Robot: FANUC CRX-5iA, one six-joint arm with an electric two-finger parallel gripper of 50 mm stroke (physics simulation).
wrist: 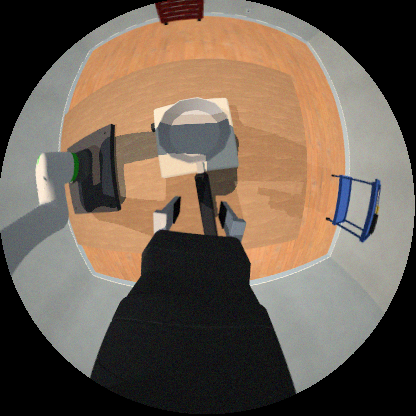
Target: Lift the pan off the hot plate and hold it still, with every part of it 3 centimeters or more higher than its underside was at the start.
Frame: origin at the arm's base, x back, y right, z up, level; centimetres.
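Seen in the pictures: gripper, fingertip midpoint: [199, 206]; arm's base at its link origin: [81, 165].
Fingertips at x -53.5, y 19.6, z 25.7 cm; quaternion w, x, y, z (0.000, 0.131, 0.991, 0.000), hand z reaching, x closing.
Offsets run from my fingertips to a thing's top centre. "pt": to the spot under its first point. Level surfaces: height alone.
The round grey pan [195, 140] sits on the pale square hot plate {pt dx +7.6, dy -5.9, dz -22.2 cm} [172, 169], ahead of the fingers in the wrist view. Its long black handle {dx -0.7, dy +5.0, dz -12.8 cm} [204, 200] points back towards the gripper body, which hides the handle's near end. My gripper [199, 206] is open, with nothing gripped. In the view the handle runs between the two fingers, nearer the right one, with a gap on both sides. How far the fingertips are above the handle is hard to tell. A shadow crosses the pan and part of the hot plate.
The wooden table {dz -28.4 cm} [270, 110] lies under the hot plate. The arm's dark base plate [112, 170] and the white arm [50, 172] are at the left. A blue cart [343, 200] stands off to the right, and a dark red slatted object [180, 11] stands at the far top.
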